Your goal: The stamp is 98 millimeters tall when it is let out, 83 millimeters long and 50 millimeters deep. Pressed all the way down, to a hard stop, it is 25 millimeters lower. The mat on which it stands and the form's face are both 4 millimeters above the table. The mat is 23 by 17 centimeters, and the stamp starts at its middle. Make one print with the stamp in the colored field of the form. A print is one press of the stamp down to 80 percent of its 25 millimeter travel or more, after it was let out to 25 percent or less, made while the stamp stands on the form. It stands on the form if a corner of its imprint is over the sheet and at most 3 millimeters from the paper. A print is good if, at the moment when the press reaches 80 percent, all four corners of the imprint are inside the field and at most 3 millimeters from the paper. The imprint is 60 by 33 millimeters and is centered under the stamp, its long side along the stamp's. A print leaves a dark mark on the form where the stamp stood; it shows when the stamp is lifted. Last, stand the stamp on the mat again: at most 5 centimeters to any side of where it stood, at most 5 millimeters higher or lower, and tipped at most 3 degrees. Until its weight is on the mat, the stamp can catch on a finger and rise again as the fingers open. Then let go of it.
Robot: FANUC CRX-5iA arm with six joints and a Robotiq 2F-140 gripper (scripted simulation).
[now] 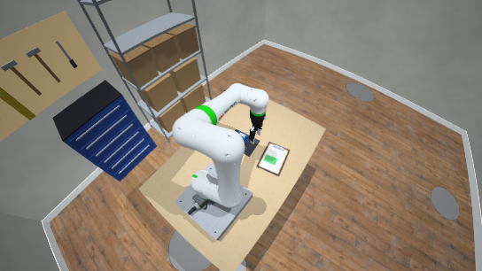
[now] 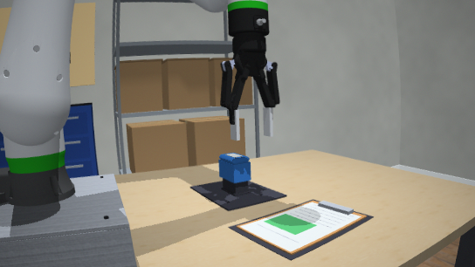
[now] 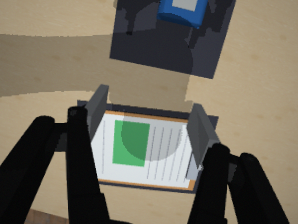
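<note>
The blue stamp is 14 cm below my hand, 12 cm to the left of it and 1 cm behind it. From my hand the other things lie so: dark mat 19 cm below, 12 cm to the left, 1 cm behind; then form 18 cm below, 15 cm to the right, 6 cm ahead.
</note>
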